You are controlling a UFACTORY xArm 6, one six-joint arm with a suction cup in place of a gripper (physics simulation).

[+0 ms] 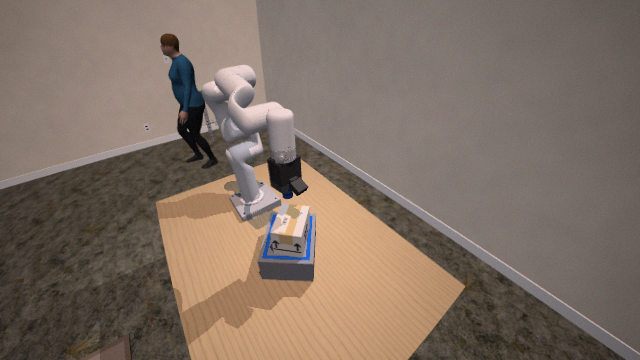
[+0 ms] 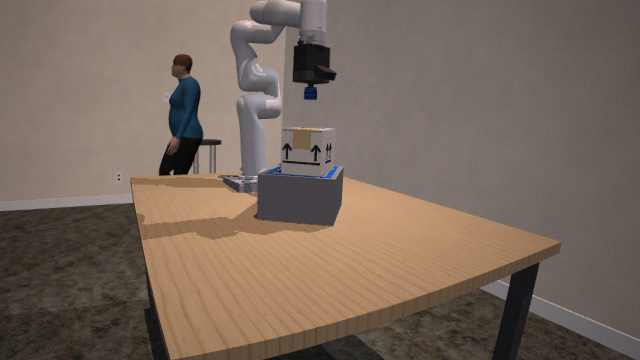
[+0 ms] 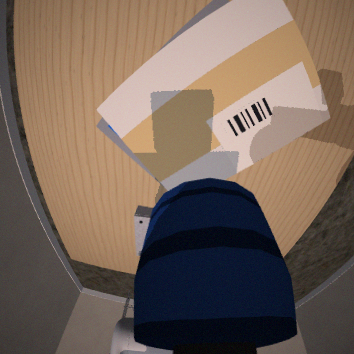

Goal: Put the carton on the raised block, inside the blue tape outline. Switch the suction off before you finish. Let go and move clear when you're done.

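Frame: origin at the arm's base, x back, y left, z down, level; metres.
Where they show: hand, its tool point: (image 1: 287,195) (image 2: 310,99) (image 3: 205,224); arm's base, origin of its link: (image 1: 252,197) (image 2: 254,177).
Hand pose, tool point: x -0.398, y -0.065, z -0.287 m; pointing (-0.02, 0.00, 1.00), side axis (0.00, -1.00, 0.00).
Each offset is from my tool point to the centre of the thing. "spot": to the spot under its first point. Level surfaces: height alone.
The white carton {dx -0.026, dy -0.017, dz +0.140 m} (image 1: 290,227) (image 2: 307,152) (image 3: 200,85) with tan tape, a barcode label and black arrows stands upright on the raised grey block {dx +0.000, dy -0.010, dz +0.259 m} (image 1: 287,270) (image 2: 297,199). The blue tape outline {spot: dx -0.081, dy +0.031, dz +0.199 m} (image 1: 311,240) (image 2: 332,172) shows around the carton's base on the block's top; its far side is partly hidden by the carton. My gripper, a blue suction cup (image 1: 287,195) (image 2: 310,94) (image 3: 215,270), hangs above the carton with a visible gap and touches nothing. It is open, with nothing on it.
The block stands on a wooden table {dz +0.319 m} (image 1: 360,280) (image 2: 350,270), in front of the arm's base plate (image 1: 240,207) (image 2: 240,184). A person (image 1: 185,85) (image 2: 186,107) in a blue top is behind the table, near a stool (image 2: 210,142). A wall (image 1: 450,125) rises beyond the table's right side.
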